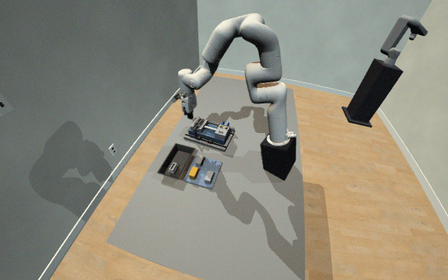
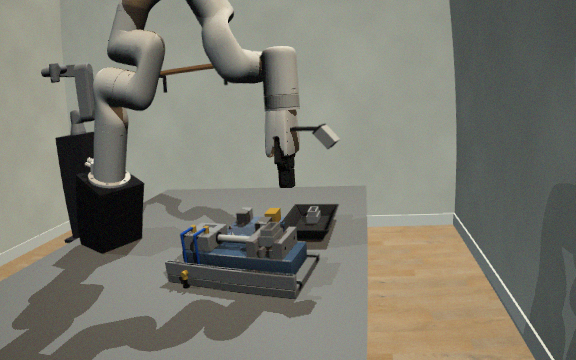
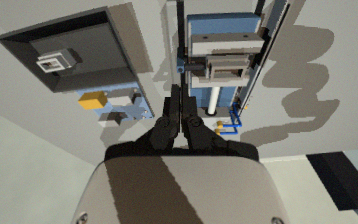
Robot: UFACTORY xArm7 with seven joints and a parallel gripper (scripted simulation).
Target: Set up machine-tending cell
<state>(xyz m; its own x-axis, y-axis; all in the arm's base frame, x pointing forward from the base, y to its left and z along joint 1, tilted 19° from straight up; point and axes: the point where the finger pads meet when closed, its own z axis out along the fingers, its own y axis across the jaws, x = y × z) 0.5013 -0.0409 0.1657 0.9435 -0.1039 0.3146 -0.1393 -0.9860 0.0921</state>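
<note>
The white screw rod is 120 mm below my hand, 110 mm behind it and 50 mm to the right of it. From my hand the other things lie so: brass blank 270 mm to the left, 180 mm below, 110 mm behind; vise 160 mm below, 100 mm behind, 50 mm to the right.
</note>
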